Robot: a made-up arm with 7 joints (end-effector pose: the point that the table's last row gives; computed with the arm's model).
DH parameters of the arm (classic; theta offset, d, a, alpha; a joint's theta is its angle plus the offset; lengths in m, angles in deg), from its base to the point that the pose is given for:
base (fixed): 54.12 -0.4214 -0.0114 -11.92
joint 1: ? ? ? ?
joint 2: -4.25 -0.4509 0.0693 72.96
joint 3: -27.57 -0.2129 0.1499 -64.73
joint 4: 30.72 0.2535 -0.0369 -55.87
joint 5: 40.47 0.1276 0.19 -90
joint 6: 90 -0.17 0.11 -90
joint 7: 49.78 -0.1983 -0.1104 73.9
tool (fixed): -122.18 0.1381 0 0
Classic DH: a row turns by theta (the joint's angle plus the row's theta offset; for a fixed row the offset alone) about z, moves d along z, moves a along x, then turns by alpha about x.
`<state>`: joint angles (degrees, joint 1 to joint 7).
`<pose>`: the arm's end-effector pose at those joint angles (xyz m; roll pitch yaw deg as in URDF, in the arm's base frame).
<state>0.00 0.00 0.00 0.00 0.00 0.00 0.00</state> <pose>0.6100 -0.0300 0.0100 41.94 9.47 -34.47</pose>
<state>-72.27 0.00 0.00 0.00 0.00 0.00 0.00</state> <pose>0.0752 -0.6324 -0.0069 54.03 17.07 -102.77</pose>
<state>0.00 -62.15 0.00 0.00 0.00 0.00 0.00</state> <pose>0.2613 0.2143 0.3643 80.83 1.55 18.42</pose>
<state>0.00 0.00 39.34 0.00 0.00 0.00 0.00</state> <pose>0.5085 -0.0697 -0.1775 6.31 3.58 -22.23</pose>
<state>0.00 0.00 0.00 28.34 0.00 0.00 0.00</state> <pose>0.5813 -0.1244 -0.0685 18.25 11.46 -54.97</pose>
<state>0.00 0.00 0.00 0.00 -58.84 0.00 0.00</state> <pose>0.4411 0.2695 0.0100 41.94 9.48 24.37</pose>
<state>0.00 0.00 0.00 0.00 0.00 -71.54 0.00</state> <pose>0.6335 -0.0300 -0.2375 -29.17 55.43 -79.72</pose>
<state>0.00 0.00 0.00 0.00 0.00 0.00 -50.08</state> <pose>0.6100 0.0078 -0.1311 90.34 32.26 -15.93</pose>
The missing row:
joint 1: 13.76 0.237 -0.2232 -127.63
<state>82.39 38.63 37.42 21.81 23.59 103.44 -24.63</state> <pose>0.3337 0.2715 -0.1740 -15.61 -27.74 110.31</pose>
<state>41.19 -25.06 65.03 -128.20 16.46 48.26 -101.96</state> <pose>-0.0106 0.0833 0.1539 -176.40 -65.51 130.38</pose>
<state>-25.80 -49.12 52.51 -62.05 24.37 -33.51 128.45</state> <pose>0.0847 0.3073 0.2472 -78.39 -39.00 61.61</pose>
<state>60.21 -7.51 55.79 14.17 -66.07 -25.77 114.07</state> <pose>-0.1583 -0.0333 -0.4346 -44.25 50.19 164.40</pose>
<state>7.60 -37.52 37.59 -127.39 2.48 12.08 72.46</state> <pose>0.1294 -0.1963 0.2495 131.86 -54.91 -17.24</pose>
